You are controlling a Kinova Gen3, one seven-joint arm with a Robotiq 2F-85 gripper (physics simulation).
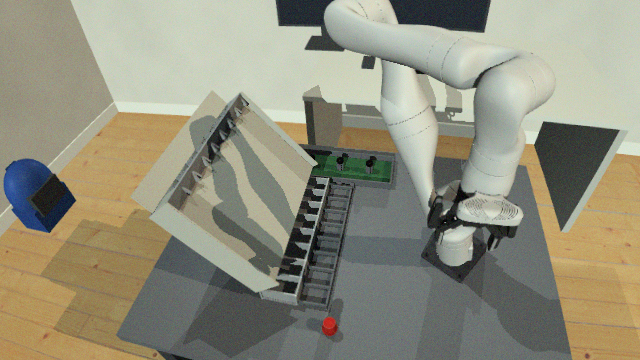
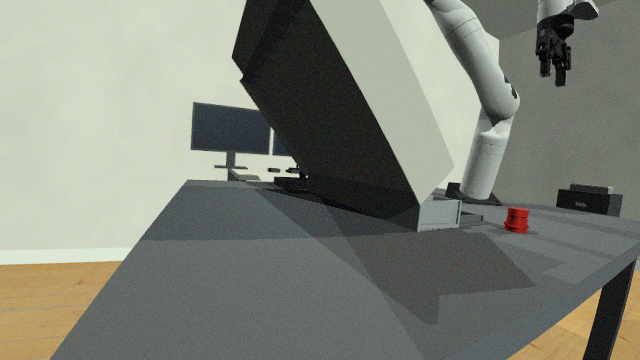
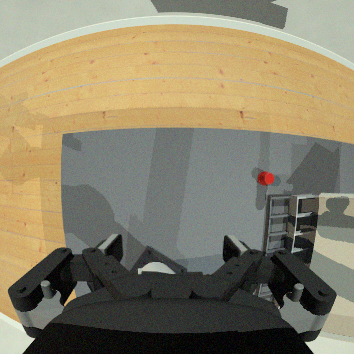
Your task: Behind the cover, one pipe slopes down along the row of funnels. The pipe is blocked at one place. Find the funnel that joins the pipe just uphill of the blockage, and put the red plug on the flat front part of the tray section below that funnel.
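Places are measured from the arm's base along level axes (x ahead, y left, z up), in millimetres.
Pixels of known places: gripper, fingertip midpoint: (image 1: pixel 464 244) (image 2: pixel 553 81) (image 3: pixel 172 246); arm's base, origin of the base link: (image 1: pixel 453 250) (image 2: pixel 474 192).
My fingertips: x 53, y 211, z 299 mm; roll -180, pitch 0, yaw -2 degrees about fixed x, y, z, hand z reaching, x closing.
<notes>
For each thing: its top centre in the pictures, then the offset to it from my fingertips. "*": a spot on its surface instead. Level surfaces: height alone.
- red plug, middle of its top: (image 2: pixel 518 208) (image 1: pixel 329 322) (image 3: pixel 269 178) dx +250, dy +49, dz -290 mm
- tray, surface spot: (image 2: pixel 440 214) (image 1: pixel 279 297) * dx +389, dy -6, dz -305 mm
- green board, its level: dz -326 mm
The red plug (image 1: pixel 329 326) (image 2: pixel 516 220) (image 3: pixel 267 178) stands upright on the table, just off the near end of the tray (image 1: pixel 280 297) (image 2: pixel 440 214) (image 3: pixel 294 207). The tray has a row of divided sections with low, flat front compartments. Above it leans the large beige cover housing (image 1: pixel 260 175) (image 2: pixel 385 90) (image 3: pixel 340 270). Small pale cones (image 1: pixel 215 147) line its open upper side. The pipe and its blockage do not show. My gripper (image 1: pixel 466 240) (image 2: pixel 552 77) (image 3: pixel 172 246) is open and empty, pointing down high above the table near the robot base, well away from the plug.
A green board (image 1: pixel 355 172) with two black knobs lies beyond the tray's far end. The robot base (image 1: pixel 454 250) is bolted right of the tray. A dark upright panel (image 1: pixel 575 175) stands at the right, and a blue helmet (image 1: pixel 30 190) is at the left.
</notes>
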